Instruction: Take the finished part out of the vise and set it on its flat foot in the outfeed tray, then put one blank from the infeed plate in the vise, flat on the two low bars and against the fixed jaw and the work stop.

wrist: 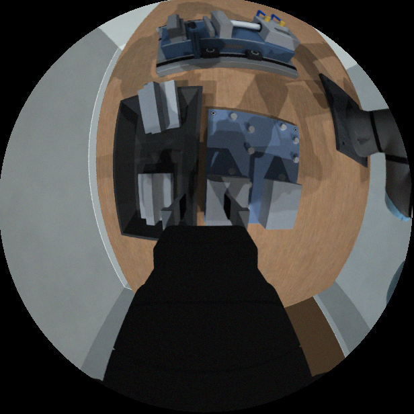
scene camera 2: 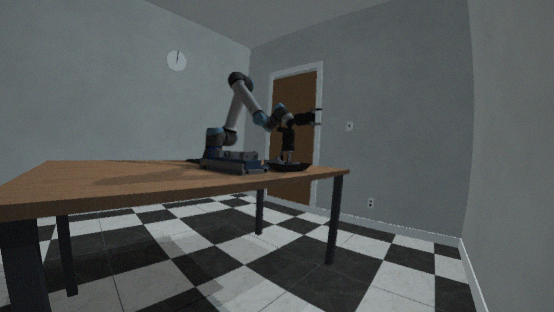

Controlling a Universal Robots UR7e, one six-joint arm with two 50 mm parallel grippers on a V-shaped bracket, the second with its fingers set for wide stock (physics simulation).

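Places are measured from the arm's base along level axes (x ahead, y left, z up), in centimetres.
Where they show: hand at its tool point: (scene camera 2: 285,158).
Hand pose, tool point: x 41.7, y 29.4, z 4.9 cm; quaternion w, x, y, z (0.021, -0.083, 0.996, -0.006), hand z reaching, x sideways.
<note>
Things, the pixels of their top centre, and the offset from my tool point. "*": a spot on its surface instead. Level surfaces: height alone.
- blue-grey vise at its top centre: (scene camera 2: 233,150) dy -35.8, dx +1.8, dz +3.7 cm
- black outfeed tray at a spot on its surface: (scene camera 2: 300,168) * dy -0.6, dx +13.9, dz -4.6 cm
- wooden table at its surface level: dz -6.3 cm
The blue-grey vise (wrist: 227,44) (scene camera 2: 232,164) stands at the top of the wrist view; I make out no block between its jaws. The black outfeed tray (wrist: 118,165) (scene camera 2: 300,168) holds a stepped grey part (wrist: 159,107) at its far end and another stepped grey part (wrist: 156,198) at its near end. The blue infeed plate (wrist: 267,135) carries one grey blank (wrist: 217,192) partly behind a finger and another grey blank (wrist: 281,206) to its right. My downward gripper (wrist: 205,210) (scene camera 2: 288,158) is open and empty above the tray and plate edges. The second gripper (scene camera 2: 319,116) points sideways, fingers apart.
The wooden table (scene camera 2: 150,182) (wrist: 320,215) carries everything. The robot's dark base (wrist: 344,122) stands right of the infeed plate. Several small pins stick up from the plate. The vise has blue and yellow fittings (wrist: 272,20) at its right end.
</note>
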